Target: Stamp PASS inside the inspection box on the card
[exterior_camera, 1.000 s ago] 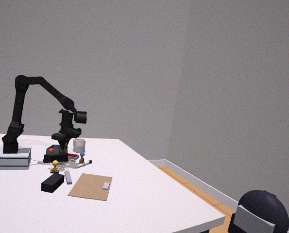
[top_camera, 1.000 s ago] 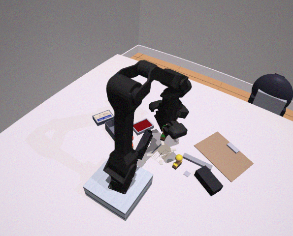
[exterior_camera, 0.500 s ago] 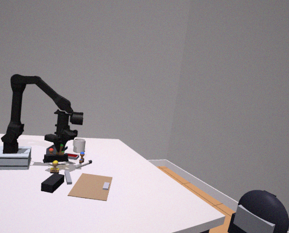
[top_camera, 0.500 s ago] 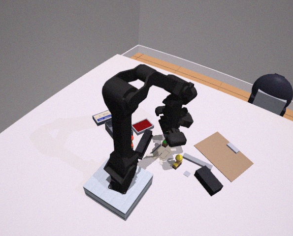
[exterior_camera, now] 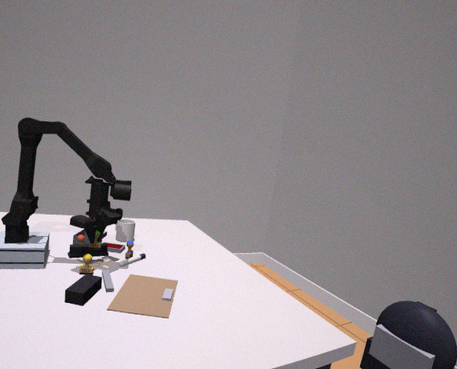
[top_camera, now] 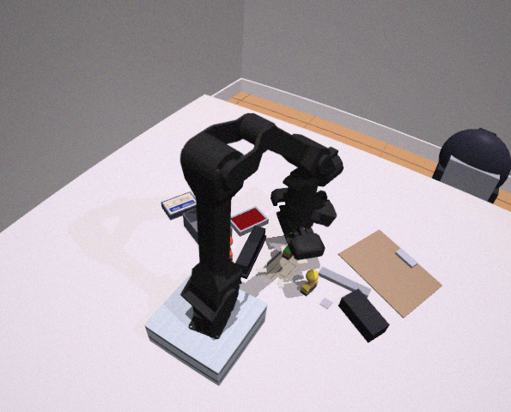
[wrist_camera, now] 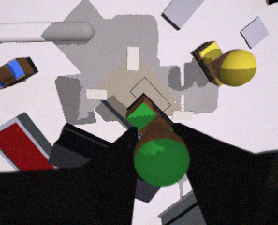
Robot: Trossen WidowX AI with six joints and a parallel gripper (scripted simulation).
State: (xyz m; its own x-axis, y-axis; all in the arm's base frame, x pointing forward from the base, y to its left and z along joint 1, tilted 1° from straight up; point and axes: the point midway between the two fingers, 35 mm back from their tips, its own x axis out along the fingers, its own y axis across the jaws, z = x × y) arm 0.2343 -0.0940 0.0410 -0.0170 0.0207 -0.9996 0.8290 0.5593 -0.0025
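My gripper tip is now 80 mm above the beige card and 10 mm to the right of it. Also, from my gripper tip: green-knobbed stamp (right at my gripper tip); then grey bar (140 mm to the right, 80 mm below, 10 mm ahead); then yellow-knobbed stamp (60 mm to the right, 60 mm below, 40 mm behind).
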